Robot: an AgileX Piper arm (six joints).
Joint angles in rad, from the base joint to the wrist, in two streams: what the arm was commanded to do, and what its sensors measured. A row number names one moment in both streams.
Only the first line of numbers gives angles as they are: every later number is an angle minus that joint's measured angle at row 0.
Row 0, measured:
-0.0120 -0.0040 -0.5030 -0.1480 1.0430 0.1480
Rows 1 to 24, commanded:
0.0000 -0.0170 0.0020 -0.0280 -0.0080 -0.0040
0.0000 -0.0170 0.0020 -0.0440 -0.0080 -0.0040
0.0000 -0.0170 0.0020 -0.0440 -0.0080 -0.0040
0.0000 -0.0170 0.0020 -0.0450 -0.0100 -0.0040
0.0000 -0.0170 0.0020 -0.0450 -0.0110 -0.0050
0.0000 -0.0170 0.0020 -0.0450 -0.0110 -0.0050
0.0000 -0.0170 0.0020 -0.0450 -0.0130 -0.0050
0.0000 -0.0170 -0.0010 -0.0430 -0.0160 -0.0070
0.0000 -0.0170 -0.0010 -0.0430 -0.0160 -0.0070
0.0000 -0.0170 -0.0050 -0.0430 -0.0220 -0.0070
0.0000 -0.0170 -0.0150 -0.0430 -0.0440 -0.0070
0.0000 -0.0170 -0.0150 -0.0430 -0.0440 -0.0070
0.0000 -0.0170 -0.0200 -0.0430 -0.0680 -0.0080
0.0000 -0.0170 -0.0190 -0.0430 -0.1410 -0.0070
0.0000 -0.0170 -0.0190 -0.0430 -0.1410 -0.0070
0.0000 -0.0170 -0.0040 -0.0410 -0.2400 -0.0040
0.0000 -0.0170 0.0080 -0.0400 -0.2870 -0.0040
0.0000 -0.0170 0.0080 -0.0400 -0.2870 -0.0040
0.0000 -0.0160 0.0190 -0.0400 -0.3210 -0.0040
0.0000 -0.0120 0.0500 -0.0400 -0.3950 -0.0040
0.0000 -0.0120 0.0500 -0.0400 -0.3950 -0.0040
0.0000 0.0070 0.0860 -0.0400 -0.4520 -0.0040
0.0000 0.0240 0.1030 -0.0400 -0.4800 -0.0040
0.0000 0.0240 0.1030 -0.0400 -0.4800 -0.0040
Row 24, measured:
0.0000 0.0040 0.0610 -0.0320 -0.3810 0.0000
